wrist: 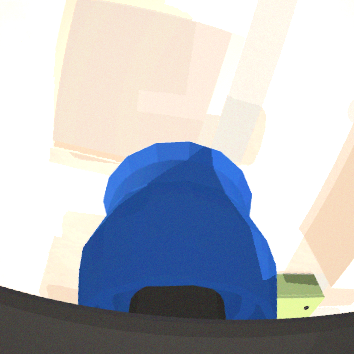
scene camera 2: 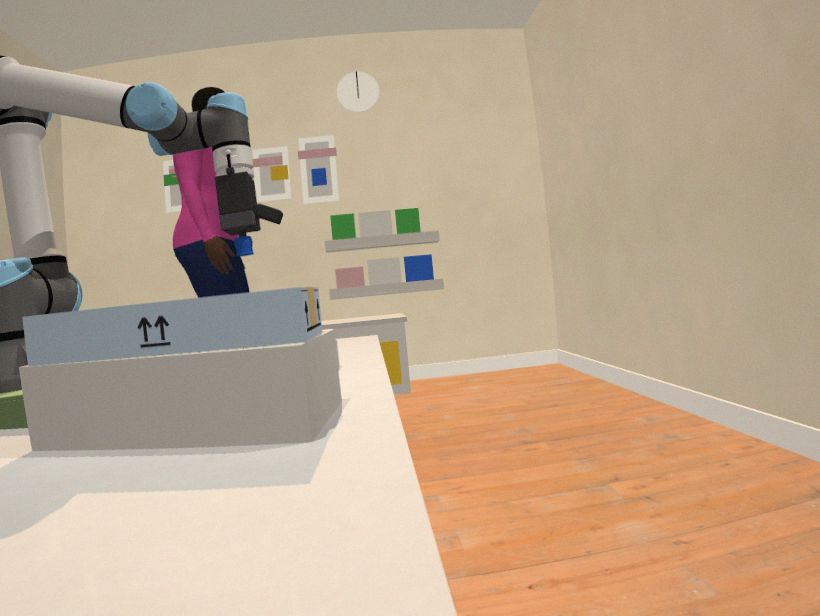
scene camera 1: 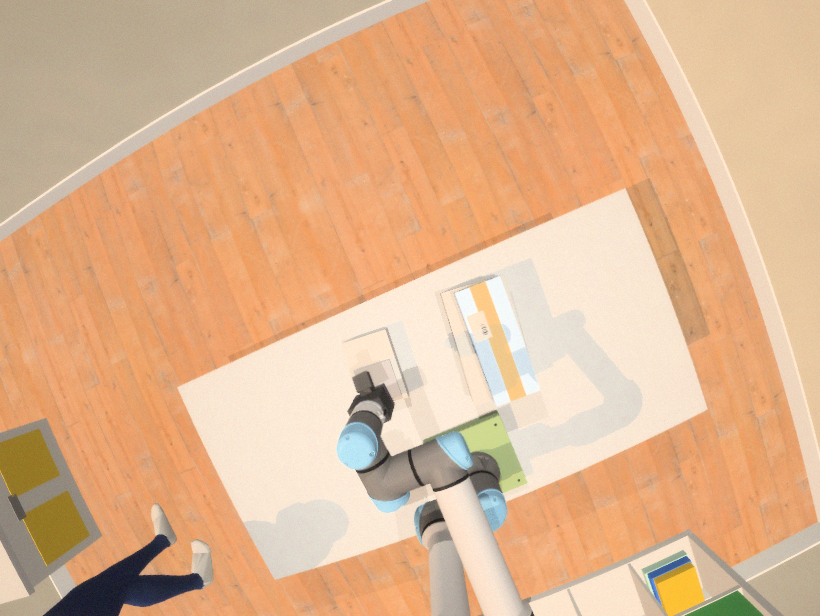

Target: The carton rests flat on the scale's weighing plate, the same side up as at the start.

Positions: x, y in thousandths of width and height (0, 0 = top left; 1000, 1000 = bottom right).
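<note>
There's a scale (scene camera 1: 457, 572), and the wrist view has the scale (wrist: 335, 236) too. You'd also see a beige block (scene camera 2: 340, 640), (scene camera 1: 584, 632). A light blue carton (scene camera 2: 347, 514) is there as well, but in the wrist view the light blue carton is out of frame. And the suction cup (wrist: 501, 603) is visible.
</note>
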